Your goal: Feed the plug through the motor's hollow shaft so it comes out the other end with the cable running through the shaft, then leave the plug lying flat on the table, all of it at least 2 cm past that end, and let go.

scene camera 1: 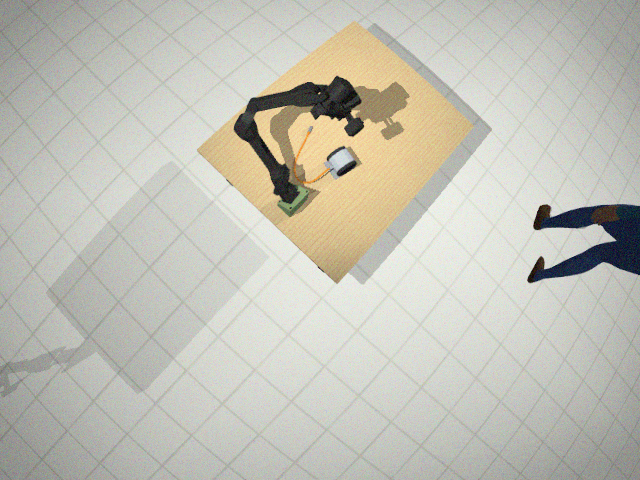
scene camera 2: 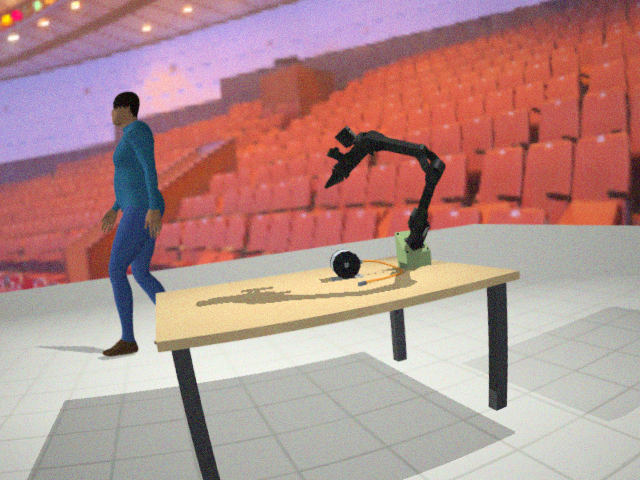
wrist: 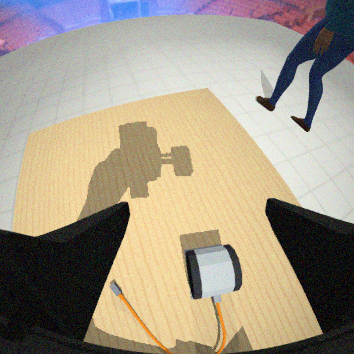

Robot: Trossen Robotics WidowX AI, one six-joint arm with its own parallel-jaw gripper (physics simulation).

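Pixels of known places: gripper, between the fingertips: (scene camera 1: pixel 357 113) (scene camera 2: pixel 325 187) (wrist: pixel 197 207); arm's base, origin of its link: (scene camera 1: pixel 290 197) (scene camera 2: pixel 414 242).
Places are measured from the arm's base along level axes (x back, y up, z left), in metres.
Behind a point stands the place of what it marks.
Note:
The motor (scene camera 1: pixel 341 160) @(x -0.263, y 0.007, z -0.073 m) (scene camera 2: pixel 345 264) @(x -0.261, y -0.049, z -0.107 m) (wrist: pixel 214 272) @(x -0.280, y 0.009, z -0.066 m) is a pale grey cylinder with black ends, lying on its side on the table. One black end face with a small light centre shows in scene camera 2; the bore is too small to make out. An orange cable (scene camera 1: pixel 312 181) @(x -0.129, y -0.061, z -0.023 m) (scene camera 2: pixel 385 279) @(x -0.230, y -0.091, z 0.121 m) (wrist: pixel 140 318) @(x -0.252, y -0.087, z 0.120 m) leaves the motor's side and curves round outside it to the small grey plug (scene camera 1: pixel 310 129) @(x -0.336, y -0.080, z 0.141 m) (scene camera 2: pixel 362 283) @(x -0.342, y -0.085, z 0.153 m) (wrist: pixel 115 287) @(x -0.341, y -0.079, z 0.141 m), which lies on the table apart from the motor. My gripper (scene camera 2: pixel 327 186) @(x -0.347, y 0.250, z -0.031 m) (wrist: pixel 197 207) @(x -0.347, y 0.250, z -0.031 m) is open and empty, high above the table.
The wooden table (scene camera 1: pixel 413 170) @(x -0.499, y -0.093, z -0.372 m) (scene camera 2: pixel 217 320) @(x -0.866, y -0.093, z 0.245 m) (wrist: pixel 240 150) @(x -0.549, y -0.093, z -0.384 m) carries the arm's green base (scene camera 1: pixel 293 201) @(x 0.015, y 0.028, z -0.024 m) (scene camera 2: pixel 413 253) @(x -0.032, y -0.036, z 0.030 m), near the cable's bend. The arm's shadow falls across the table. A person (scene camera 1: pixel 610 229) (scene camera 2: pixel 134 170) (wrist: pixel 300 65) is on the floor beyond the table.

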